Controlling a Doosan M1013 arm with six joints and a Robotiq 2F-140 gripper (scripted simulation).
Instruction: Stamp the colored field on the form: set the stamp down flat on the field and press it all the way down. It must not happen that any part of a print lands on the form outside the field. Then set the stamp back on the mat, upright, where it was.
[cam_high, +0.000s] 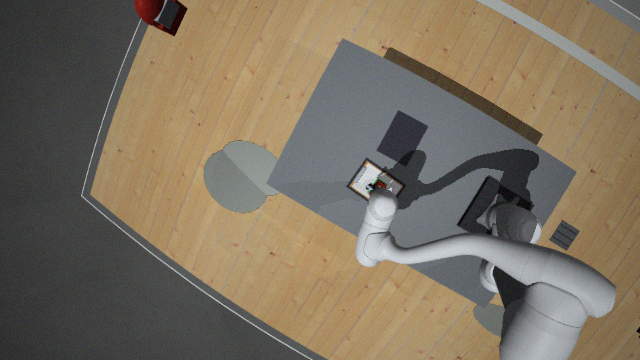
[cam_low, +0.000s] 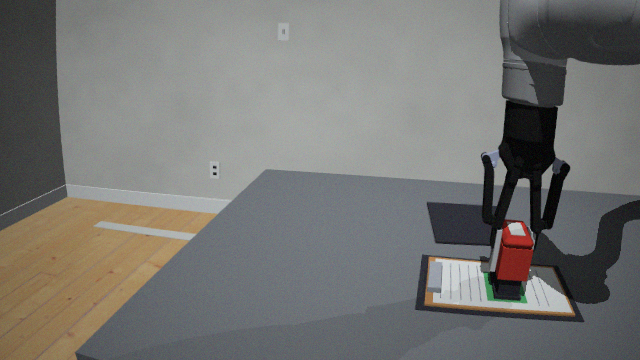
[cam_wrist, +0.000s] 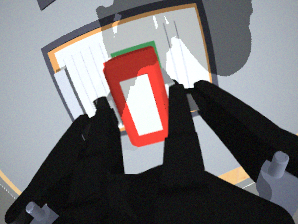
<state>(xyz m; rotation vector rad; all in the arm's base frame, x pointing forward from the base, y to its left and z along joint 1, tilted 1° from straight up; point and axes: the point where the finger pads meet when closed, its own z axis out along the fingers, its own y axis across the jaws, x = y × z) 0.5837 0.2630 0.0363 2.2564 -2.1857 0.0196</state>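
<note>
Right now my hand is 5 cm short of the dark mat, 28 cm to the left of it and 6 cm above it. The rest, counted from my hand: red stamp (2 cm below); then form (2 cm ahead, 1 cm to the right, 6 cm below).
</note>
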